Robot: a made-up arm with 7 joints. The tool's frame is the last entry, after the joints. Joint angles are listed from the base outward.
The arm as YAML. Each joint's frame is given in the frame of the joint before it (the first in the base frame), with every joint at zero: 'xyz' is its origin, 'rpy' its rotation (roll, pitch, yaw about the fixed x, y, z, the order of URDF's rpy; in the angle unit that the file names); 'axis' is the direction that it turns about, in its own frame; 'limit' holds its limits. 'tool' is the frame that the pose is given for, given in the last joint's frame.
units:
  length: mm
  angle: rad
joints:
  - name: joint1
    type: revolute
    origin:
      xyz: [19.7, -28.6, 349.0]
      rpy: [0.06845, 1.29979, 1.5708]
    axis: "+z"
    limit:
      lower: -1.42
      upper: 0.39
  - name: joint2
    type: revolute
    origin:
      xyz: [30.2, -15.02, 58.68]
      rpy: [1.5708, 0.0, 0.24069]
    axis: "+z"
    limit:
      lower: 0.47
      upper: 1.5
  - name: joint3
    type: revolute
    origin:
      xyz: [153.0, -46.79, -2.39]
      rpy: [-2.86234, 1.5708, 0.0]
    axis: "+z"
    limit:
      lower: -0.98
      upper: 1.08
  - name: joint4
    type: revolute
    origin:
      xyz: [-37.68, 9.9, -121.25]
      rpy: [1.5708, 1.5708, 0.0]
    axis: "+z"
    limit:
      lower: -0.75
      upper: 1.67
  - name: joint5
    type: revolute
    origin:
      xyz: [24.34, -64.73, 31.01]
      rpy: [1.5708, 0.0, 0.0]
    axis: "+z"
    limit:
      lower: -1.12
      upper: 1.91
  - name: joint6
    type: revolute
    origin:
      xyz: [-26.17, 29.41, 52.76]
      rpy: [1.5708, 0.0, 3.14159]
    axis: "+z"
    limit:
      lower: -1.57
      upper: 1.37
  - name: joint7
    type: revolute
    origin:
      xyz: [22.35, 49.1, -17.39]
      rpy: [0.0, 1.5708, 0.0]
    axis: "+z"
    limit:
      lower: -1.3
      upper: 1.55
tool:
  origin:
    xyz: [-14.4, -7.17, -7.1]
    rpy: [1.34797, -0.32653, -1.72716]
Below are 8 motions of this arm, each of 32 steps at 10 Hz.
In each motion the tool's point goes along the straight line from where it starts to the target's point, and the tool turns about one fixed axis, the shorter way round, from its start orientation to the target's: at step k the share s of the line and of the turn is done. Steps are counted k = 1, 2, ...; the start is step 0. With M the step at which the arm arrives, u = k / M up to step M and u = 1 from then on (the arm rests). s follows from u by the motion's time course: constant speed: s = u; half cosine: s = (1 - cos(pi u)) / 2; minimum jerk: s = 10 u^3 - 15 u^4 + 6 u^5.
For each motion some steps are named. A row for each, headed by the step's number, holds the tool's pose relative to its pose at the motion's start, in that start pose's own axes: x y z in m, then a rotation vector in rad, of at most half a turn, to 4 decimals.
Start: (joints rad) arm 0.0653 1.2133 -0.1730 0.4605 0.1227 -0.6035 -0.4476
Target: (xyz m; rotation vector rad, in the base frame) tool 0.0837 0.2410 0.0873 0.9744 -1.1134 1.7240
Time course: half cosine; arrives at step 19
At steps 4, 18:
4: -0.0041 0.0110 -0.0122 -0.1222 0.0129 -0.0272
18: -0.0382 0.1038 -0.1151 -1.1513 0.1211 -0.2559

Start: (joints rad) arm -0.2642 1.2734 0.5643 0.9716 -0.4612 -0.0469 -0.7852
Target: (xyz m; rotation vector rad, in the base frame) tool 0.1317 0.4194 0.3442 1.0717 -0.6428 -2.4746
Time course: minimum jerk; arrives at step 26
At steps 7, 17, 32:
7: 0.0044 0.0018 -0.0046 -0.0208 0.1435 -0.0771
17: 0.0269 0.0109 -0.0287 -0.1282 0.8863 -0.4760
32: 0.0349 0.0141 -0.0372 -0.1664 1.1499 -0.6176

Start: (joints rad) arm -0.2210 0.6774 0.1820 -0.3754 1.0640 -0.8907 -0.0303
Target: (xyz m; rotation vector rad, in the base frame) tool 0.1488 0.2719 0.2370 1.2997 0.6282 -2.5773
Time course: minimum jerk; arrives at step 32
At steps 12, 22, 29, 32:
12: 0.0301 -0.0264 0.0032 -0.0433 0.1151 0.2590
22: 0.0895 -0.0785 0.0095 -0.1290 0.3429 0.7716
29: 0.1084 -0.0951 0.0115 -0.1562 0.4152 0.9343
32: 0.1092 -0.0958 0.0116 -0.1573 0.4182 0.9410

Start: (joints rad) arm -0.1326 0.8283 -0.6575 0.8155 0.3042 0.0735 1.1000
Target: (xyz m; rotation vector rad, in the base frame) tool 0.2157 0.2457 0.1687 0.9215 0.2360 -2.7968
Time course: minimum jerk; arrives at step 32
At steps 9, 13, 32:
9: -0.0059 -0.0019 0.0240 0.0593 0.1100 -0.0486
13: -0.0138 -0.0044 0.0567 0.1399 0.2594 -0.1147
32: -0.0422 -0.0135 0.1728 0.4260 0.7902 -0.3493

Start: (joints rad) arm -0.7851 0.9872 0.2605 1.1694 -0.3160 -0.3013 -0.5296
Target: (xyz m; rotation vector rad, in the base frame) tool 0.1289 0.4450 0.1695 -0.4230 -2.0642 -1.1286
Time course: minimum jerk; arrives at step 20
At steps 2, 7, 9, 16, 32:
2: 0.0009 -0.0015 -0.0002 0.0091 -0.0006 0.0036
7: 0.0236 -0.0415 -0.0050 0.2492 -0.0172 0.0994
9: 0.0408 -0.0718 -0.0086 0.4312 -0.0297 0.1719
16: 0.0944 -0.1663 -0.0200 0.9984 -0.0688 0.3981
32: 0.1002 -0.1765 -0.0212 1.0598 -0.0730 0.4225

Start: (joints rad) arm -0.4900 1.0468 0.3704 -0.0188 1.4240 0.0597 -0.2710
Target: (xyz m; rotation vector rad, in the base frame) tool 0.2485 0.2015 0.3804 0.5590 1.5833 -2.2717
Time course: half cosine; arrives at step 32
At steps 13, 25, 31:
13: 0.0106 -0.0198 0.0303 -0.0340 0.1847 -0.1005
25: 0.0265 -0.0495 0.0756 -0.0850 0.4615 -0.2510
31: 0.0298 -0.0557 0.0850 -0.0956 0.5193 -0.2824

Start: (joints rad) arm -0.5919 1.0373 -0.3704 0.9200 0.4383 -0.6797 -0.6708
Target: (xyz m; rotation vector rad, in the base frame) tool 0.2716 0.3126 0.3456 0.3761 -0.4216 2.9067
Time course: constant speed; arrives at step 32
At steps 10, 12, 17, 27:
10: 0.0516 -0.0161 -0.0013 0.0020 0.2982 0.0159
12: 0.0620 -0.0193 -0.0016 0.0024 0.3579 0.0191
17: 0.0878 -0.0273 -0.0023 0.0034 0.5070 0.0270
27: 0.1394 -0.0434 -0.0036 0.0055 0.8052 0.0429

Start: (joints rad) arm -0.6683 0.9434 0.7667 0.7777 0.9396 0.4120 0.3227
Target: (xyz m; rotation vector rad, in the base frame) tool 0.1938 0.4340 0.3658 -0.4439 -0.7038 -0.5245
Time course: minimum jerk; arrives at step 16
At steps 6, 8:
6: -0.0179 -0.0125 0.0281 -0.0150 -0.2188 0.2746
8: -0.0325 -0.0227 0.0510 -0.0272 -0.3976 0.4989

